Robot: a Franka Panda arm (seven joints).
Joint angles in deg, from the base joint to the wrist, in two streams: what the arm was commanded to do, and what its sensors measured. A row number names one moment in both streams.
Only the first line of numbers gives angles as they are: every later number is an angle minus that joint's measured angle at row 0.
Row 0, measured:
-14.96, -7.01, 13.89, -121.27, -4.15, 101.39, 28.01
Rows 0 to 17, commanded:
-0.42, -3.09, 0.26, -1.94, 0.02, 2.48, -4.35
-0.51, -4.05, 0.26, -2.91, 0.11, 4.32, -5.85
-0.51, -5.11, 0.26, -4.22, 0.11, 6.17, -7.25
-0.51, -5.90, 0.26, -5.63, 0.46, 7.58, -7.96
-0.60, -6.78, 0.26, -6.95, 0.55, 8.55, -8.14
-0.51, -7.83, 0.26, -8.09, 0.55, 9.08, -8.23
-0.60, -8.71, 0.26, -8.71, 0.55, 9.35, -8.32
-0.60, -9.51, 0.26, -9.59, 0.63, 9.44, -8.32
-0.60, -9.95, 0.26, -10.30, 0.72, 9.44, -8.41
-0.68, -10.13, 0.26, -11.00, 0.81, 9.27, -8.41
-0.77, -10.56, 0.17, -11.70, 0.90, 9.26, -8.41
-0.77, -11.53, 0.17, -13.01, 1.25, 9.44, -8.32
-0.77, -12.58, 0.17, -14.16, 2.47, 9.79, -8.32
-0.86, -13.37, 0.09, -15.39, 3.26, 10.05, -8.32
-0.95, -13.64, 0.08, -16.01, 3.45, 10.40, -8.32
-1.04, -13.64, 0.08, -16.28, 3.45, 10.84, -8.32
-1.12, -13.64, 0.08, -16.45, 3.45, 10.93, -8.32
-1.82, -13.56, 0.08, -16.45, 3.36, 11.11, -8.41
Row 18, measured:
-0.36, -11.80, -0.10, -14.51, 2.37, 9.45, -6.94
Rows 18 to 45, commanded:
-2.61, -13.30, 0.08, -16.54, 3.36, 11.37, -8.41
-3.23, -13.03, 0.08, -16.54, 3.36, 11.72, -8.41
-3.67, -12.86, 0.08, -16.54, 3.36, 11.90, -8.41
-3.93, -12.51, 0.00, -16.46, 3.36, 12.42, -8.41
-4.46, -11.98, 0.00, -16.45, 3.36, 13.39, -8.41
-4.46, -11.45, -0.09, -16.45, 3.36, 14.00, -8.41
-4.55, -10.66, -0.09, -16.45, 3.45, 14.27, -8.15
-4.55, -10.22, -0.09, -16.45, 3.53, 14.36, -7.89
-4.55, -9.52, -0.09, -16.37, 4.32, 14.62, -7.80
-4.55, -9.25, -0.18, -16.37, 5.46, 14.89, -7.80
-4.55, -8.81, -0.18, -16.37, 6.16, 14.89, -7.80
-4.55, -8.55, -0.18, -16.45, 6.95, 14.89, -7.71
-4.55, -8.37, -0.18, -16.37, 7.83, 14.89, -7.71
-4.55, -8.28, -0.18, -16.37, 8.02, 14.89, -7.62
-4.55, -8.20, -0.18, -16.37, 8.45, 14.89, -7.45
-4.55, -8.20, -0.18, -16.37, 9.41, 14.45, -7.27
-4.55, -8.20, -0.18, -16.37, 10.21, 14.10, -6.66
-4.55, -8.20, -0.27, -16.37, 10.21, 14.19, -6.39
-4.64, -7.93, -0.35, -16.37, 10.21, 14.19, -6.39
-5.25, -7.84, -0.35, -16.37, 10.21, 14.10, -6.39
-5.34, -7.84, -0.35, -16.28, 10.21, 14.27, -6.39
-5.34, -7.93, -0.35, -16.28, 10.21, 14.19, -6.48
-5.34, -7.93, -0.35, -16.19, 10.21, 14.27, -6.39
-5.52, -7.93, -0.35, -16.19, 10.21, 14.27, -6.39
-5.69, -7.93, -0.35, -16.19, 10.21, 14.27, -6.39
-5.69, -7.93, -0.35, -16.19, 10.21, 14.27, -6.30
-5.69, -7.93, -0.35, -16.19, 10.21, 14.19, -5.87
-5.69, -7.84, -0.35, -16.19, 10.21, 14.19, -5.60
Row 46, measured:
-5.42, -8.74, -0.83, -16.15, 8.72, 13.61, -6.80
